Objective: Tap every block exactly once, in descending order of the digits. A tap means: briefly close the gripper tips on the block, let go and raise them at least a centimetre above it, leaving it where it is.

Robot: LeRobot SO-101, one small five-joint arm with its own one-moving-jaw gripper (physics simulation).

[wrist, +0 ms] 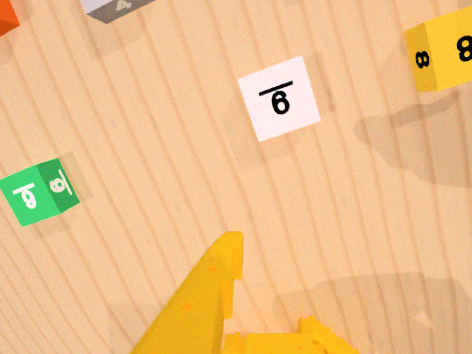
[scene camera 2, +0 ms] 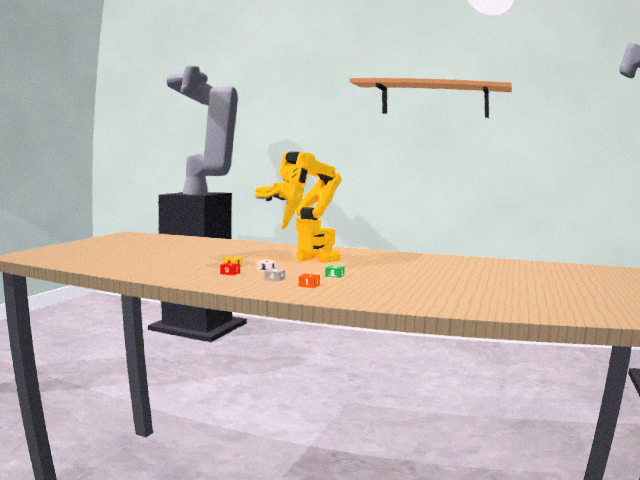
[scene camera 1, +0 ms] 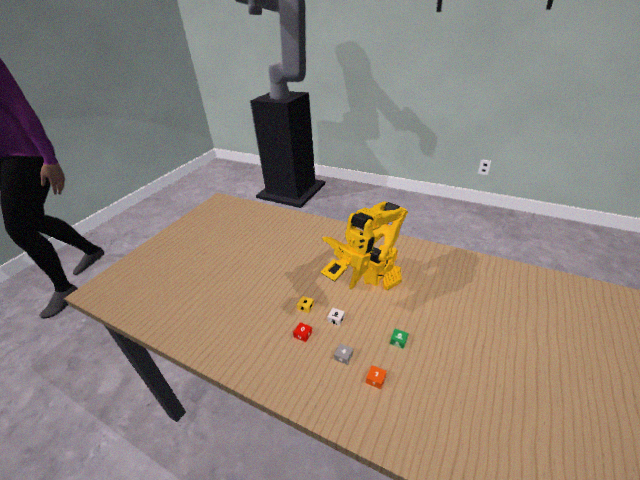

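The yellow block 8 (scene camera 1: pixel 305 304) (scene camera 2: pixel 232 260) (wrist: pixel 445 55), white block (scene camera 1: pixel 336 316) (scene camera 2: pixel 266 265) (wrist: pixel 279 99), green block (scene camera 1: pixel 399 338) (scene camera 2: pixel 334 271) (wrist: pixel 30 195), grey block 4 (scene camera 1: pixel 343 353) (scene camera 2: pixel 274 274) (wrist: pixel 120 9) and orange block 1 (scene camera 1: pixel 376 376) (scene camera 2: pixel 309 280) (wrist: pixel 7 19) lie apart on the table. The red block 0 (scene camera 1: pixel 302 331) (scene camera 2: pixel 230 268) does not show in the wrist view. Read with the bar underneath, white looks like 9 and green like 6. My gripper (scene camera 1: pixel 338 261) (scene camera 2: pixel 269 209) is fully open and empty, high above the table, on the arm's side of white.
The wooden table (scene camera 1: pixel 516 361) (scene camera 2: pixel 465 289) bears the blocks and my arm's base, behind them. Behind the table a grey robot arm stands on a black pedestal (scene camera 1: pixel 284 144) (scene camera 2: pixel 193 217). A person (scene camera 1: pixel 23 196) stands at the left in scene camera 1.
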